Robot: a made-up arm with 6 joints. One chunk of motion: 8 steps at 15 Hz.
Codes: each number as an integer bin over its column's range. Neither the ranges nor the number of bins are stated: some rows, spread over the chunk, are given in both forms.
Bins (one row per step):
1: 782 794 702 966 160 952
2: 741 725 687 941 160 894
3: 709 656 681 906 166 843
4: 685 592 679 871 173 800
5: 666 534 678 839 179 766
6: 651 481 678 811 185 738
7: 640 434 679 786 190 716
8: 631 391 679 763 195 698
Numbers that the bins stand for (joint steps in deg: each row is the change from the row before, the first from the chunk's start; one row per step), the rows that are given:
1: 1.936 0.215 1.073 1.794 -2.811 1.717
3: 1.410 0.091 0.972 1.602 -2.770 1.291
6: 0.992 -0.067 0.958 1.298 -2.641 0.881
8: 0.848 -0.148 0.962 1.144 -2.573 0.725
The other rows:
2: 1.641 0.153 1.001 1.714 -2.811 1.490
4: 1.237 0.033 0.962 1.490 -2.722 1.123
5: 1.100 -0.019 0.958 1.387 -2.682 0.990
7: 0.913 -0.109 0.962 1.218 -2.607 0.795

